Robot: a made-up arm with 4 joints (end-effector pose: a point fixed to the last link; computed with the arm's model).
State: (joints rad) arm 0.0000 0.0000 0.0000 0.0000
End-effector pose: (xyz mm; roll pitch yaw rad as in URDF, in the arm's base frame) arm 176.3 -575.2 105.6 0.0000 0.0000 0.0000
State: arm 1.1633 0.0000 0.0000 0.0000
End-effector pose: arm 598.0 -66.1 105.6 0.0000 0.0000 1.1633
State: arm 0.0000 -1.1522 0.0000 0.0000
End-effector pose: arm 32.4 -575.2 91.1 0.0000 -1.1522 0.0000
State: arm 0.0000 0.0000 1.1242 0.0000
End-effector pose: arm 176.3 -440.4 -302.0 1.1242 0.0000 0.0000
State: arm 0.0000 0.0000 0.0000 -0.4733
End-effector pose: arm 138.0 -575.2 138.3 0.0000 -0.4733 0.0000
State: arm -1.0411 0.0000 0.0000 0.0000
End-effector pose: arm -407.3 -442.8 105.6 0.0000 0.0000 -1.0411
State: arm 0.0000 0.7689 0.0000 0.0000
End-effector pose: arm 241.2 -575.2 30.1 0.0000 0.7689 0.0000
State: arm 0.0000 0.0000 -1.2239 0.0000
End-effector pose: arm 176.3 -226.2 409.3 -1.2239 0.0000 0.0000
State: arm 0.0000 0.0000 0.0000 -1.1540
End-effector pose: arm 66.9 -575.2 147.7 0.0000 -1.1540 0.0000
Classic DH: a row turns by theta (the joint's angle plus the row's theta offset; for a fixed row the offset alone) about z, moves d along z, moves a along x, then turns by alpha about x. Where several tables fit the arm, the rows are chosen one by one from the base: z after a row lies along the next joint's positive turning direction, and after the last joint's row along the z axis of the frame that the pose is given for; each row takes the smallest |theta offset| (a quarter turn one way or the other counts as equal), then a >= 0, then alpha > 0; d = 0 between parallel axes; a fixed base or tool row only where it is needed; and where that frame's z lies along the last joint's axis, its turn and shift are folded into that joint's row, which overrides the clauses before.
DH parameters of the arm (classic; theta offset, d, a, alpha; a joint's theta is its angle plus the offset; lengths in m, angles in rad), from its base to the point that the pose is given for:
joint 1: 0 -0.0124 0.1155 -1.5708
joint 2: -1.5708 -0.1843 0.0212 -1.5708
joint 3: 0 -0.0262 0.0338 1.5708
joint 4: 1.5708 -0.3909 0.087 1.5708
tool (fixed): 0 0.063 0 0

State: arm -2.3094 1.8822 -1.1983 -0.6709
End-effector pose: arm -503.1 -257.3 -148.4 0.5148 0.9526 -0.6961
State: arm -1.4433 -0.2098 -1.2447 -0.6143
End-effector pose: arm -175.5 -56.1 414.7 -1.4251 -0.3584 -0.8208
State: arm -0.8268 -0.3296 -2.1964 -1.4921
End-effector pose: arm 75.2 134.3 211.3 -2.0163 0.5550 0.4290
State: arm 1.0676 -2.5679 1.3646 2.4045
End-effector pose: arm 344.1 221.7 277.2 -1.0314 0.2903 1.8245
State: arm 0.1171 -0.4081 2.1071 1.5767
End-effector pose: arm 253.9 91.8 -261.8 1.1020 -0.4855 1.9255
